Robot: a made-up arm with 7 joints.
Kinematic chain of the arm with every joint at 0, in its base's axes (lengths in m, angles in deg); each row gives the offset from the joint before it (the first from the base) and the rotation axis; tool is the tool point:
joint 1: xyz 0 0 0 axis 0 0.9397 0.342
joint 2: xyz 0 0 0 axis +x
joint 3: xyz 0 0 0 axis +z
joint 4: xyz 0.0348 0 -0.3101 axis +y
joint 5: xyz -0.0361 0 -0.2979 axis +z
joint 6: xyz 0 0 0 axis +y
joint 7: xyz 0 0 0 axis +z
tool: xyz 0 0 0
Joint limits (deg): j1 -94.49..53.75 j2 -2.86..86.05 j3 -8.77..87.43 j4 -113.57..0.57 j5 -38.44..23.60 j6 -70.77..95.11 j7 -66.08..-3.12
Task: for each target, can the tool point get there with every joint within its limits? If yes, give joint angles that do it. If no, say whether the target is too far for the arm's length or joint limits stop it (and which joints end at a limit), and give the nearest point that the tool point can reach.
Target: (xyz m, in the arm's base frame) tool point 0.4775 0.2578 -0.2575
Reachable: yes | joints -38.00 31.15 14.31 -35.53 4.67 -15.48 -27.83
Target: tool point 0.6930 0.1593 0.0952
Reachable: no: too far | nearest point 0.5913 0.1359 0.0812 | short by 0.105 m
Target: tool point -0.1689 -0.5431 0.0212
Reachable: no: joint limits stop it (at a limit: joint 1, joint 2, joint 3, joint 4) | nearest point 0.1619 -0.2380 0.2669 | short by 0.513 m
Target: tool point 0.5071 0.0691 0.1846
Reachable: yes | joints -72.26 36.54 -0.33 -67.89 -5.75 17.96 -8.94
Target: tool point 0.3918 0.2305 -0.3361
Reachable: yes | joints -18.32 19.47 23.20 -58.43 6.10 -35.86 -58.04
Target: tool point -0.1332 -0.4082 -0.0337
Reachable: no: joint limits stop it (at a limit: joint 1, joint 2, joint 3, joint 4) | nearest point 0.1619 -0.2380 0.2669 | short by 0.454 m
